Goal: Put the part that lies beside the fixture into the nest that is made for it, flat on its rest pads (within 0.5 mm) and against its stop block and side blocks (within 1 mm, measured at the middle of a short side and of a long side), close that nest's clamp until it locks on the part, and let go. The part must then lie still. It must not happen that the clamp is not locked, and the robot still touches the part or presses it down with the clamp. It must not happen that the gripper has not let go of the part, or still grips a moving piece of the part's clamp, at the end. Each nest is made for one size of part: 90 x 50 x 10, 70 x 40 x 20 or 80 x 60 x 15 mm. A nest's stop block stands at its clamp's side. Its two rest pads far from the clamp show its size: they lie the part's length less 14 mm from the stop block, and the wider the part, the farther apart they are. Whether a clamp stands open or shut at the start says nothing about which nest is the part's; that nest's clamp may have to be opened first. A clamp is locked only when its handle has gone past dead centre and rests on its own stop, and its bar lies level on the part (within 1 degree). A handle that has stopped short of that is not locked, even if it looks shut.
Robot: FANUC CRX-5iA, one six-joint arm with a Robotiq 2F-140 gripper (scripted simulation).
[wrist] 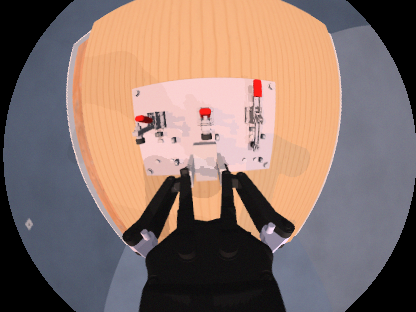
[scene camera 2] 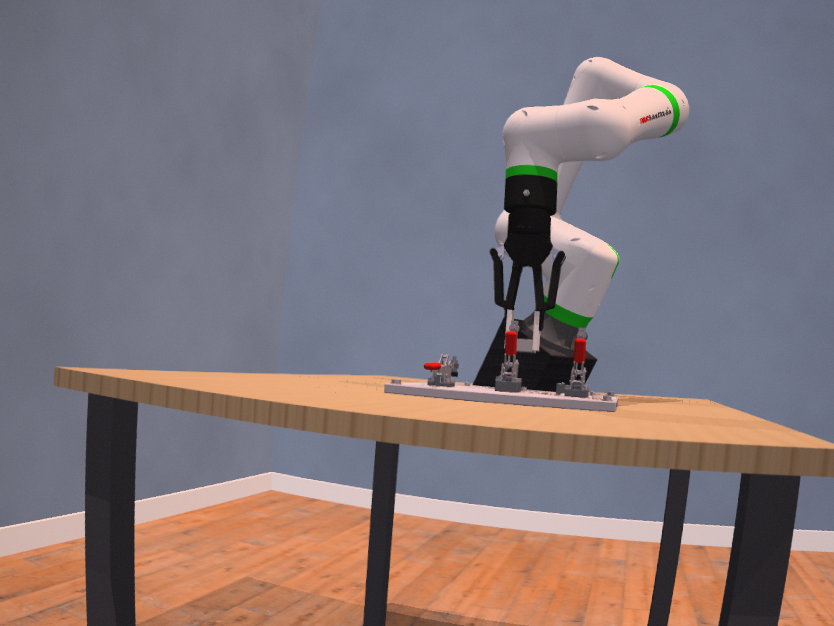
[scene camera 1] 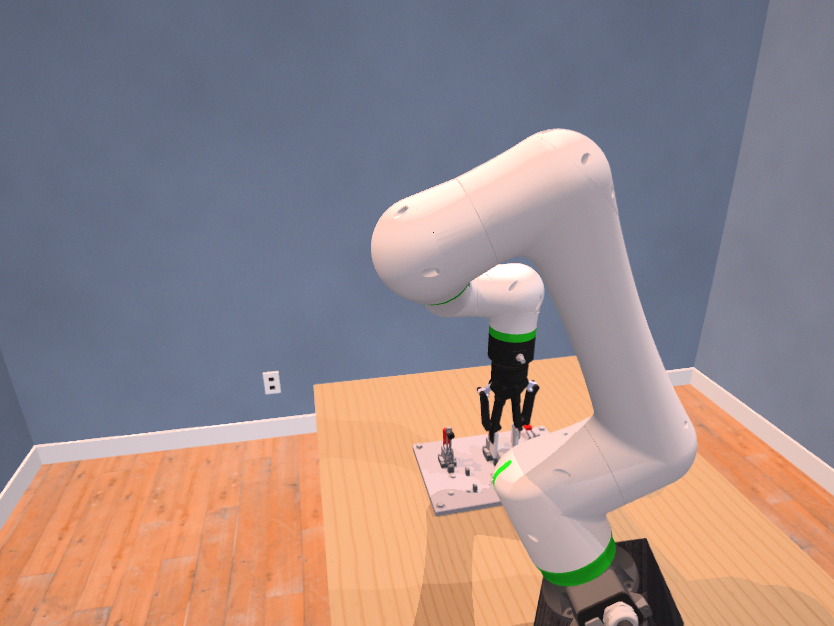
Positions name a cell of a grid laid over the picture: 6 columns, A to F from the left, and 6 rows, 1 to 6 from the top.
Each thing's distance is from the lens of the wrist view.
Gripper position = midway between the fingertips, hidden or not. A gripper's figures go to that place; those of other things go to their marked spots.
my gripper (wrist: C4): 22 cm
pale grey part (wrist: C3): 20 cm
grey fixture plate (wrist: C2): 28 cm
The marked spots on the grey fixture plate and the pale grey part are 14 cm apart.
